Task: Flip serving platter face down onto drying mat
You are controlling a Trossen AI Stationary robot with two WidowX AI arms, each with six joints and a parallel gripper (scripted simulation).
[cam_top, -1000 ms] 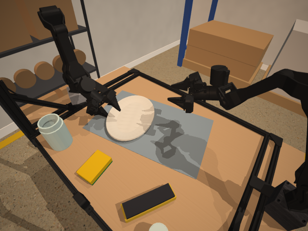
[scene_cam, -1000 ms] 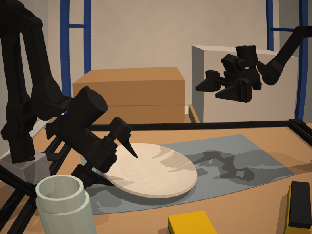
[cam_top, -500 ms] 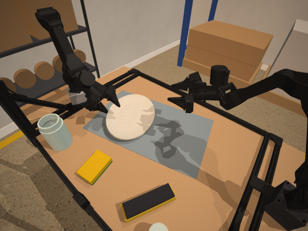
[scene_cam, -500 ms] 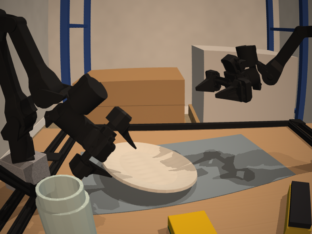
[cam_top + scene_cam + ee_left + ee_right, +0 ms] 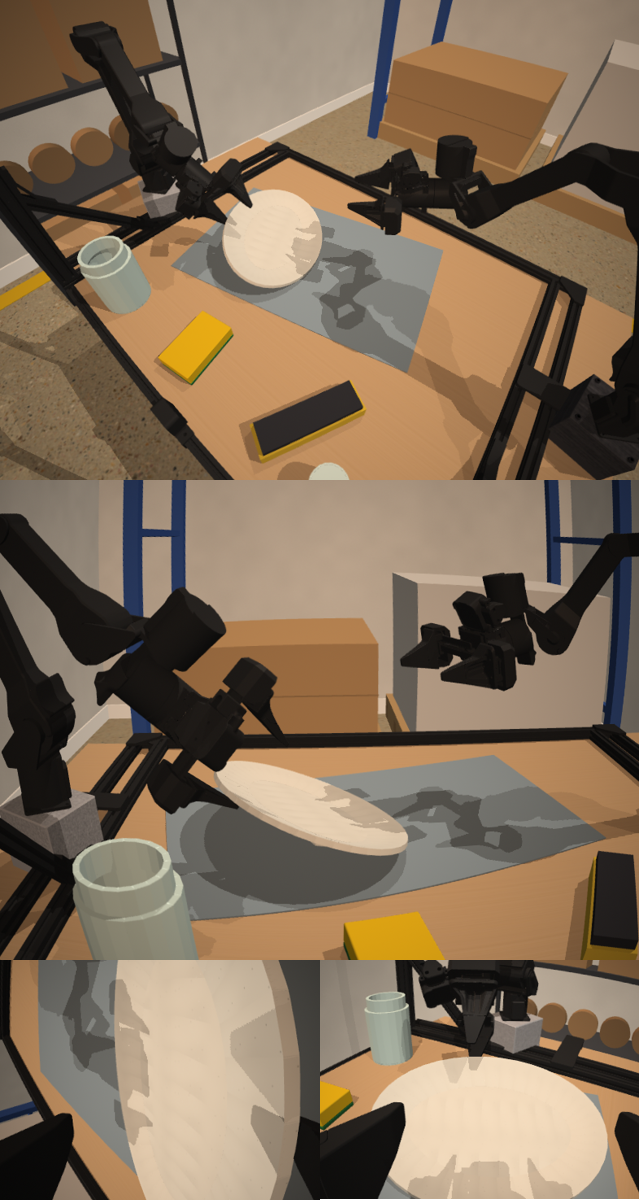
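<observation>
Now: left hand 100 mm above the cream oval serving platter, 80 mm to the left of it and 60 mm short of it. Also, from my left hand: pale green jar 240 mm behind, 90 mm to the left, 60 mm below; grey drying mat 170 mm to the right, 130 mm below, 70 mm ahead; yellow sponge 240 mm behind, 130 mm to the right, 120 mm below.
The cream oval serving platter lies 70 mm behind my right hand, 190 mm to the left of it and 170 mm below it. From my right hand the other things lie so: grey drying mat 50 mm behind, 90 mm to the left, 210 mm below; then yellow sponge 370 mm behind, 140 mm to the left, 190 mm below; then black-and-yellow brush 360 mm behind, 110 mm to the right, 180 mm below.
</observation>
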